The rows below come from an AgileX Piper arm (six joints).
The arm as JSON. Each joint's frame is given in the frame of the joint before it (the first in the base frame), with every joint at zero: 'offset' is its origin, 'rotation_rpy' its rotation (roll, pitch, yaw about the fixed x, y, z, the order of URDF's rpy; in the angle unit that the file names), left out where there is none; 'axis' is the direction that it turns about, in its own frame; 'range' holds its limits. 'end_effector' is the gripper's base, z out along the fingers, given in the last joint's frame.
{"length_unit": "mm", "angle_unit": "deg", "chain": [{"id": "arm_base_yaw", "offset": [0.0, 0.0, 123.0], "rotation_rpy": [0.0, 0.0, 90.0], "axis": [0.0, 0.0, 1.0], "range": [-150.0, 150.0]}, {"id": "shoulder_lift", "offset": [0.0, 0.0, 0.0], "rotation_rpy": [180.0, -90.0, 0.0], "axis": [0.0, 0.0, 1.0], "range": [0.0, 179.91]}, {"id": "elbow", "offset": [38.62, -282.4, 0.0], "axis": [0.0, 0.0, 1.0], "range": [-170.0, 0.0]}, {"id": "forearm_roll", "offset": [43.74, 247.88, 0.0], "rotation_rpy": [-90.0, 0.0, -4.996], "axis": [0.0, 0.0, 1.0], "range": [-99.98, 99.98]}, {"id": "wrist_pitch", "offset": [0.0, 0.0, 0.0], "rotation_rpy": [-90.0, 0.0, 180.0], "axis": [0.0, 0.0, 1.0], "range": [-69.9, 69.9]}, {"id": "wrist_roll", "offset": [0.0, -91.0, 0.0], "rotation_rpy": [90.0, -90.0, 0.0], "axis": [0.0, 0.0, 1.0], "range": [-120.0, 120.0]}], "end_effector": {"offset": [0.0, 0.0, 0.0], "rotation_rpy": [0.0, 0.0, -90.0]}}
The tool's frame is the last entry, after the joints.
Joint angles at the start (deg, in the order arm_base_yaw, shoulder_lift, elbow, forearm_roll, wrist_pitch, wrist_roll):
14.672, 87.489, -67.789, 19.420, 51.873, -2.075
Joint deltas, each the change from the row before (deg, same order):
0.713, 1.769, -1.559, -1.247, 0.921, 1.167
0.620, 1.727, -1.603, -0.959, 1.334, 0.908
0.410, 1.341, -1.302, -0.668, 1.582, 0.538
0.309, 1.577, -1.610, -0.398, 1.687, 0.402
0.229, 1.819, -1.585, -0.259, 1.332, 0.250
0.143, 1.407, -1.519, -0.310, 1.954, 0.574
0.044, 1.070, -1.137, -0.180, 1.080, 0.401
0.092, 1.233, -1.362, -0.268, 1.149, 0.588
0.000, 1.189, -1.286, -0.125, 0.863, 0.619
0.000, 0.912, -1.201, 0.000, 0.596, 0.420
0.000, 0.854, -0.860, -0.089, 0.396, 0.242
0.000, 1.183, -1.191, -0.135, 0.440, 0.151
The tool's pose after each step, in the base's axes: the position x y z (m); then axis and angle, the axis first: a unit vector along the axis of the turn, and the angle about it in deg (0 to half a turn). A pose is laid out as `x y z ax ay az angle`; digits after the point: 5 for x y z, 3 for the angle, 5 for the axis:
0.30096 0.10626 0.28188 -0.06964 0.98345 0.16727 160.251
0.30596 0.11046 0.27901 -0.07260 0.98433 0.16073 161.793
0.30919 0.11341 0.27668 -0.07604 0.98494 0.15528 163.433
0.31360 0.11649 0.27443 -0.07882 0.98532 0.15144 165.107
0.31913 0.11954 0.27067 -0.08094 0.98565 0.14810 166.673
0.32267 0.12154 0.26862 -0.08072 0.98621 0.14447 168.540
0.32603 0.12283 0.26708 -0.07957 0.98661 0.14235 169.571
0.33005 0.12451 0.26546 -0.07761 0.98715 0.13965 170.625
0.33436 0.12583 0.26380 -0.07374 0.98765 0.13822 171.442
0.33816 0.12713 0.26351 -0.07108 0.98783 0.13832 171.807
0.34141 0.12808 0.26196 -0.06971 0.98808 0.13726 172.206
0.34605 0.12940 0.25975 -0.06932 0.98832 0.13571 172.626

